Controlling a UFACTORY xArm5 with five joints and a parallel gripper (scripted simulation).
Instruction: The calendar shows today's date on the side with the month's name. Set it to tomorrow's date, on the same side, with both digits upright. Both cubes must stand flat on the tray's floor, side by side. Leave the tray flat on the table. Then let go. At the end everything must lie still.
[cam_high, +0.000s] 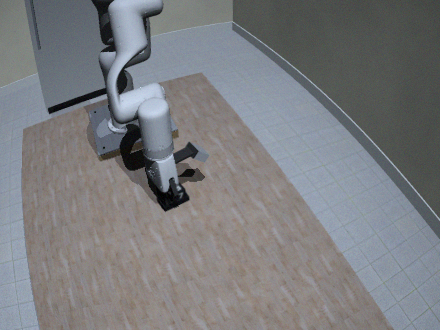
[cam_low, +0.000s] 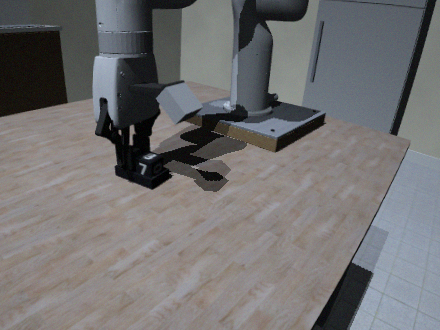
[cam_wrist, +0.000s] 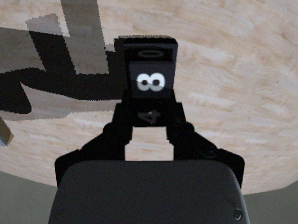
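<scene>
Now: hand 30 mm above the tray, 20 mm to the right of it and 10 mm past it.
</scene>
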